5 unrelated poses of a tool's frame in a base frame.
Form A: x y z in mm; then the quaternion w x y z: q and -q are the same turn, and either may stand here.
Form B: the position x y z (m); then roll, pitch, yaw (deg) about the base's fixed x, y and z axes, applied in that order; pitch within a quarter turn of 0, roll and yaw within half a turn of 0. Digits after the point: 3 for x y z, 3 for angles.
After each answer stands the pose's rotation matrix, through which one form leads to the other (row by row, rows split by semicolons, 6 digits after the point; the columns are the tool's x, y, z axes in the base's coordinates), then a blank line. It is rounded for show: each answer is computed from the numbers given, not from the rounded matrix.
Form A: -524, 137, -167, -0.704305, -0.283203, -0.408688, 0.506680
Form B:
-0.524, 0.137, -0.167, -1.725, 59.618, -72.451
0.152499 0.945198 0.288695; -0.482231 0.326143 -0.813071; -0.862669 -0.015225 0.505540

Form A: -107, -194, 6, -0.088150, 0.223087, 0.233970, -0.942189
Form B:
-0.107, -0.194, 0.006, -31.263, 22.280, 163.003
-0.884924 -0.061717 -0.461629; 0.270499 -0.874975 -0.401558; -0.379131 -0.480218 0.790981

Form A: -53, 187, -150, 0.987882, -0.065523, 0.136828, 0.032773
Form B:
-0.053, 0.187, -0.150, -7.199, 15.940, 2.791
0.960408 -0.082682 0.266045; 0.046821 0.989265 0.138427; -0.274635 -0.120489 0.953970

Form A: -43, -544, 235, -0.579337, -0.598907, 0.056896, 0.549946
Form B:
-0.043, -0.544, 0.235, 69.947, 36.357, -61.146
0.388644 0.569058 -0.724658; -0.705360 -0.322262 -0.631359; -0.592810 0.756518 0.276146

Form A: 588, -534, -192, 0.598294, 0.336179, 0.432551, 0.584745
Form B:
0.588, -0.534, -0.192, 66.241, 7.148, 93.354
-0.058055 -0.408870 0.910744; 0.990529 0.090113 0.103596; -0.124427 0.908133 0.399766

